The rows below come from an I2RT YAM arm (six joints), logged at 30 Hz.
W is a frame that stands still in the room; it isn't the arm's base.
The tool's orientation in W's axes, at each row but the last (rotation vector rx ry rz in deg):
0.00 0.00 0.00
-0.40 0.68 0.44
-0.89 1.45 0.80
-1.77 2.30 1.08
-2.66 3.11 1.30
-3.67 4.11 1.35
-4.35 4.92 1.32
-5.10 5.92 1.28
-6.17 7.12 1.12
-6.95 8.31 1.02
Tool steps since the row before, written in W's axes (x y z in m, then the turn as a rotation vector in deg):
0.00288 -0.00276 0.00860 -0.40 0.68 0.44
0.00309 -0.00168 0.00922 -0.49 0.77 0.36
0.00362 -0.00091 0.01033 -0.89 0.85 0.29
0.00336 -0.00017 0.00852 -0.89 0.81 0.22
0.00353 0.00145 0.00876 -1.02 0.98 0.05
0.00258 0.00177 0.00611 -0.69 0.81 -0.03
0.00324 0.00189 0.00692 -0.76 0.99 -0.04
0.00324 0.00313 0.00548 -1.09 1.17 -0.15
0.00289 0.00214 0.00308 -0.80 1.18 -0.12
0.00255 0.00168 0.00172 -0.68 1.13 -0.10
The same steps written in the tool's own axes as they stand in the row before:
0.00288 -0.00276 0.00860 -0.40 0.68 0.44
0.00297 -0.00177 0.00924 -0.49 0.77 0.36
0.00334 -0.00112 0.01040 -0.89 0.86 0.28
0.00301 -0.00050 0.00864 -0.88 0.82 0.21
0.00308 0.00096 0.00900 -1.00 1.00 0.04
0.00217 0.00131 0.00638 -0.67 0.83 -0.03
0.00267 0.00128 0.00729 -0.73 1.01 -0.03
0.00271 0.00255 0.00604 -1.05 1.21 -0.15
0.00251 0.00173 0.00362 -0.76 1.21 -0.09
0.00229 0.00139 0.00226 -0.65 1.15 -0.06

